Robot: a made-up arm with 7 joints.
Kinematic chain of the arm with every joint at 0, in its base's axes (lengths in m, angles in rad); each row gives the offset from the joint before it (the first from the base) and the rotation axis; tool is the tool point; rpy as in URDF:
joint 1: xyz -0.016 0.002 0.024 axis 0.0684 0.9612 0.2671
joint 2: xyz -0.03 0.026 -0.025 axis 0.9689 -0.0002 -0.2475
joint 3: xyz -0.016 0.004 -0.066 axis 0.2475 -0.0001 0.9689
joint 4: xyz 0.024 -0.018 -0.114 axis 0.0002 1 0
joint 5: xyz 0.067 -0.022 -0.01 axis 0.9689 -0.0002 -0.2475
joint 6: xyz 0.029 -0.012 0.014 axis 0.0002 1 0
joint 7: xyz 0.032 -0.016 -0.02 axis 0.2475 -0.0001 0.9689
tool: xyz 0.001 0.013 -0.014 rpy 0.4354 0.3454 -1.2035
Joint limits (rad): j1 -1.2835..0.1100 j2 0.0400..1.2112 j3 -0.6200..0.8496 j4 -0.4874..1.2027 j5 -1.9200..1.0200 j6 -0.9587..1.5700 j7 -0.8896..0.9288
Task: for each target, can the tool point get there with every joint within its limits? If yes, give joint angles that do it. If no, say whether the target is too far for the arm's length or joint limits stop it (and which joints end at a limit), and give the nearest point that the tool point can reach.
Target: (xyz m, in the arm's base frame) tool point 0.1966 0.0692 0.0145
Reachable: yes | joints -0.8749 0.9302 0.2487 -0.3306 -1.0479 0.3793 -0.1155
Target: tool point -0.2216 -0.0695 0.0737
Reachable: no: joint limits stop it (at a limit: joint 1, joint 2, joint 3, joint 4, joint 6, joint 7) | nearest point -0.0461 -0.0663 -0.1177 | short by 0.260 m
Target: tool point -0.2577 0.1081 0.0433
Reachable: no: joint limits stop it (at a limit: joint 1, joint 2, joint 3, joint 4, joint 5, joint 6, joint 7) | nearest point -0.0562 0.0941 -0.1326 | short by 0.268 m
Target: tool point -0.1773 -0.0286 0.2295
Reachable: no: joint limits stop it (at a limit: joint 1, joint 2, joint 3, joint 4, joint 6, joint 7) | nearest point 0.0281 0.0987 0.1380 | short by 0.258 m
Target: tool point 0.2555 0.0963 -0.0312
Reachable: yes | joints -1.0209 1.0928 -0.2691 0.3006 -0.7979 0.0559 0.3039
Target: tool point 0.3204 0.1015 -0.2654
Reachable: no: too far | nearest point 0.2577 0.0854 -0.2106 | short by 0.085 m
